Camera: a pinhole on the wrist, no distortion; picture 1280 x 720 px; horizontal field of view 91.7 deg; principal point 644.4 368.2 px. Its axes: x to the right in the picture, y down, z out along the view. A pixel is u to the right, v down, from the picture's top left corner.
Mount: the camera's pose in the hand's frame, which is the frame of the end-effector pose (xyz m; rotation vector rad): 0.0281 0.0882 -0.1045 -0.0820 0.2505 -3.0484
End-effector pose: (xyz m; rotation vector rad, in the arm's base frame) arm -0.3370 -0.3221 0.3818 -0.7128 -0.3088 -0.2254
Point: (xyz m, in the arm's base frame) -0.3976 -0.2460 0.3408
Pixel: 1175.0 342.8
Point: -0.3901 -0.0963 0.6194
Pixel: 705.0 378.7
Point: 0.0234 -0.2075 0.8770
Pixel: 125.7 548.7
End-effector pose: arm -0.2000 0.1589 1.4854 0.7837 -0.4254 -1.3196
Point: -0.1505 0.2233 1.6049
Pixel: 1154.6 38.5
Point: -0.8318 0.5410 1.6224
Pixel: outside the picture
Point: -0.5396 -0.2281 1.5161
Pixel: 390.5 678.8
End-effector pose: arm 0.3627 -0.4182 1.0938 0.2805 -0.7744 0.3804
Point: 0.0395 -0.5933 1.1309
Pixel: 1084.4 391.6
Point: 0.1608 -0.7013 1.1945
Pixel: 919.9 600.3
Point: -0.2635 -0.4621 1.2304
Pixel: 1052.9 50.1
